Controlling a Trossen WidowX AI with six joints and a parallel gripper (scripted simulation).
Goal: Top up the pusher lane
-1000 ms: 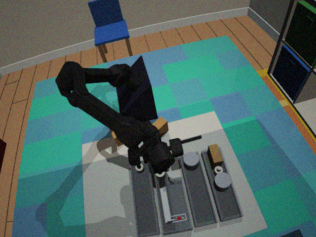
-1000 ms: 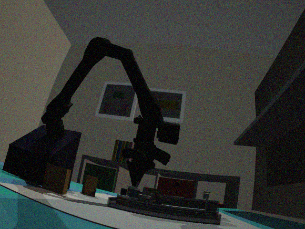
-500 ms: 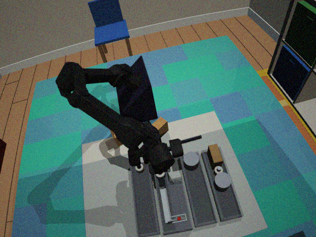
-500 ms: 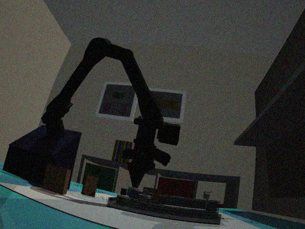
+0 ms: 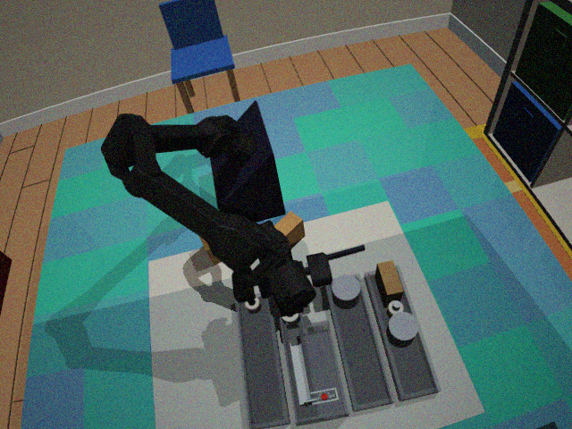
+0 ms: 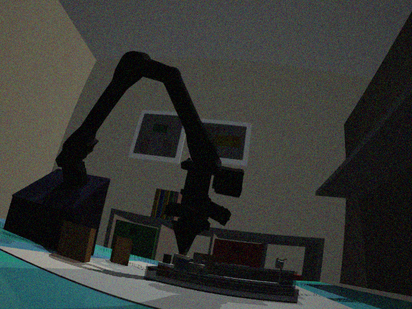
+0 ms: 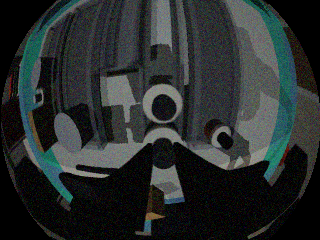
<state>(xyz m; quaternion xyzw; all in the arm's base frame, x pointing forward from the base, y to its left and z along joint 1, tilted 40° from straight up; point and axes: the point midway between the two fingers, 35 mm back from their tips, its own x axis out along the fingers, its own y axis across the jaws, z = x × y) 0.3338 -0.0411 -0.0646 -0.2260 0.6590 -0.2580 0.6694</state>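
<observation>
Now: the sprung lane 14 cm ahead of my gripper tip, 4 cm below it and 2 cm to the left of it. The rest, counted from my gripper tip: black bar 13 cm to the left, 9 cm behind, 6 cm below.
</observation>
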